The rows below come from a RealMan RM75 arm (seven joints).
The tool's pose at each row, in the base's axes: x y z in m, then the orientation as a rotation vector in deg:
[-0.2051, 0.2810, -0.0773, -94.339, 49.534, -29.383]
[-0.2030, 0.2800, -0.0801, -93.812, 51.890, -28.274]
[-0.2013, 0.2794, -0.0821, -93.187, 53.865, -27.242]
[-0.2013, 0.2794, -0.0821, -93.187, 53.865, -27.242]
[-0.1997, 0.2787, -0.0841, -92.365, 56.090, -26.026]
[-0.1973, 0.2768, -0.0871, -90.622, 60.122, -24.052]
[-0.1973, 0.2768, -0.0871, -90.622, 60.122, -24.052]
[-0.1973, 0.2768, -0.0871, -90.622, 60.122, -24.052]
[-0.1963, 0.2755, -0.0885, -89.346, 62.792, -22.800]
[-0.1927, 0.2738, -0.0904, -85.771, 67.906, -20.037]
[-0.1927, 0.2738, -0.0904, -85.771, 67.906, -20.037]
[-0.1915, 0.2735, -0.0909, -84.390, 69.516, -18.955]
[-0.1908, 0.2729, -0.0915, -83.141, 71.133, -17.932]
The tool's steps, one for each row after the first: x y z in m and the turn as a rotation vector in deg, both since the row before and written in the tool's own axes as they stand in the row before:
[0.0024, 0.0022, 0.0016, -0.681, 0.658, 2.063]
[0.0018, 0.0014, 0.0014, -0.458, 0.491, 1.853]
[0.0000, 0.0000, 0.0000, 0.000, 0.000, 0.000]
[0.0019, 0.0014, 0.0013, -0.454, 0.528, 2.159]
[0.0035, 0.0020, 0.0015, -0.621, 1.133, 3.887]
[0.0000, 0.0000, 0.0000, 0.000, 0.000, 0.000]
[0.0000, 0.0000, 0.0000, 0.000, 0.000, 0.000]
[0.0019, 0.0008, 0.0004, -0.344, 0.807, 2.587]
[0.0038, 0.0001, 0.0023, 0.024, 1.304, 5.654]
[0.0000, 0.0000, 0.0000, 0.000, 0.000, 0.000]
[0.0010, -0.0002, 0.0009, 0.097, 0.283, 2.008]
[0.0010, 0.0001, 0.0004, -0.006, 0.355, 1.912]

